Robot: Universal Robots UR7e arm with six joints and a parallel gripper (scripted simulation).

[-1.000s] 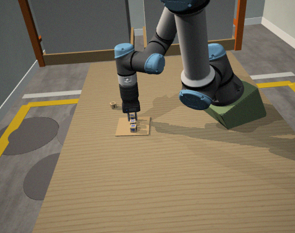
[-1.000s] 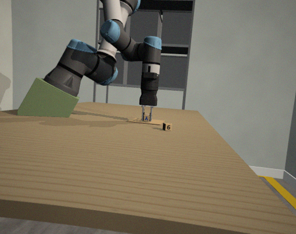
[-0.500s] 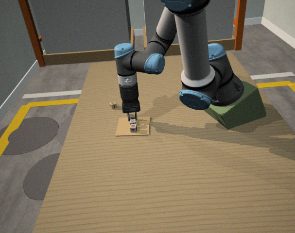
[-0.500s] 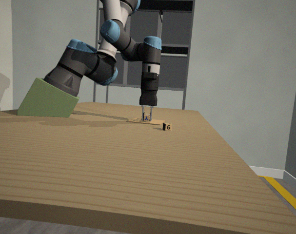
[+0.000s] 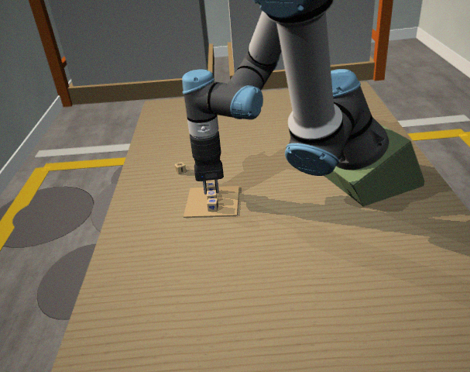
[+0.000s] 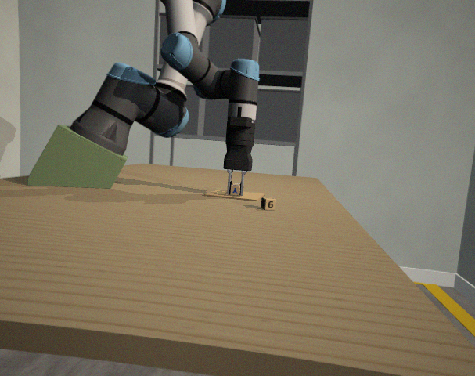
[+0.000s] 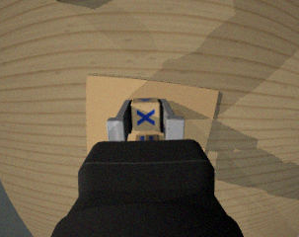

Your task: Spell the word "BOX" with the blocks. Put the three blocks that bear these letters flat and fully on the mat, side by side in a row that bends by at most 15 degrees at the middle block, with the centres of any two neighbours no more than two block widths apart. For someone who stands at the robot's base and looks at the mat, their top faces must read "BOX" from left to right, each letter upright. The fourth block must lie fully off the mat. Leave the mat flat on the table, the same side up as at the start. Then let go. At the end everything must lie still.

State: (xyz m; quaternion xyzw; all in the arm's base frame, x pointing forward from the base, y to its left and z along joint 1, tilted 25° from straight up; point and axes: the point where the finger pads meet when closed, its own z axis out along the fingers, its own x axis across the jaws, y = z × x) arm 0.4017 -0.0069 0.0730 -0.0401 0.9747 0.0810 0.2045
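Now: the X block 10 mm below my hand. Round my hand: B block (10 mm behind, 80 mm to the left, 10 mm below); then O block (40 mm to the left, 10 mm below); then mat (40 mm to the left, 20 mm below).
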